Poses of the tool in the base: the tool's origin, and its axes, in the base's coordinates. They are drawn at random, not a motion.
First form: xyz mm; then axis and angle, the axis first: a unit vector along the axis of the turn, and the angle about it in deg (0 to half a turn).
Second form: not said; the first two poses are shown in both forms.
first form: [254, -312, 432, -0.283, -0.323, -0.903, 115.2]
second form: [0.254, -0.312, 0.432, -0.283, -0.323, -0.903, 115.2]
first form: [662, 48, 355, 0.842, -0.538, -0.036, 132.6]
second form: [0.662, 0.048, 0.355, 0.842, -0.538, -0.036, 132.6]
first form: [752, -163, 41, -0.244, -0.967, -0.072, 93.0]
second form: [0.752, -0.163, 0.041, -0.244, -0.967, -0.072, 93.0]
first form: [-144, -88, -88, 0.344, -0.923, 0.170, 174.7]
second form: [-0.144, -0.088, -0.088, 0.344, -0.923, 0.170, 174.7]
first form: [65, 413, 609, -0.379, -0.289, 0.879, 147.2]
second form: [0.065, 0.413, 0.609, -0.379, -0.289, 0.879, 147.2]
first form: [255, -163, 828, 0.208, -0.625, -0.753, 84.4]
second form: [0.255, -0.163, 0.828, 0.208, -0.625, -0.753, 84.4]
